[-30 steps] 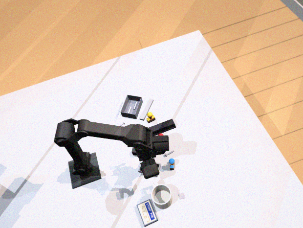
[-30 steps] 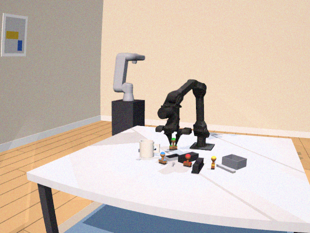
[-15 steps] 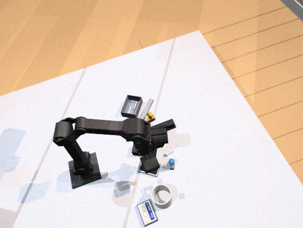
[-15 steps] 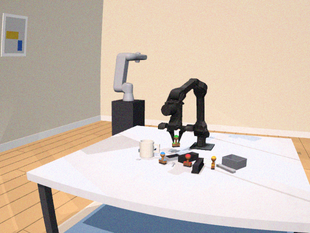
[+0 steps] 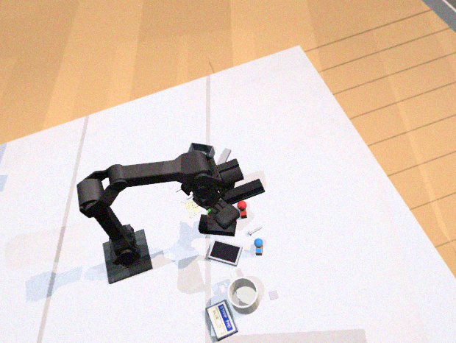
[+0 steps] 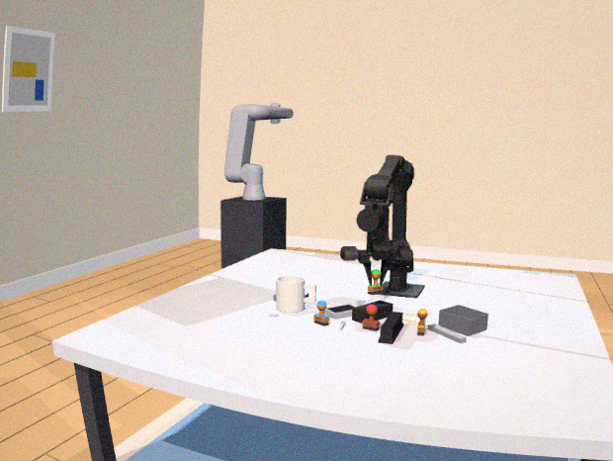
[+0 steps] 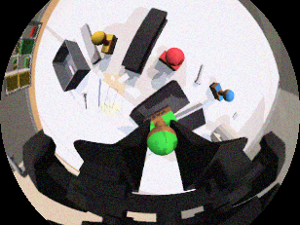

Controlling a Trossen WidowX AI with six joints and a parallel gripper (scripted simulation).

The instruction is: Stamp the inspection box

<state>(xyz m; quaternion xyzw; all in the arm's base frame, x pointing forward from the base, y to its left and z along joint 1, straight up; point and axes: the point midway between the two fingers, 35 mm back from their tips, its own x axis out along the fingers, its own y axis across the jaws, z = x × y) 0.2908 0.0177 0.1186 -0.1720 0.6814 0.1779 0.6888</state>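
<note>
Right now my gripper tip is 40 mm past the beige card, 100 mm to the right of it and 100 mm above it. From my gripper tip the other things lie so: black block 10 mm to the right, 80 mm below; green-knobbed stamp right at my gripper tip; red-knobbed stamp 90 mm ahead, 20 mm to the left, 70 mm below.
</note>
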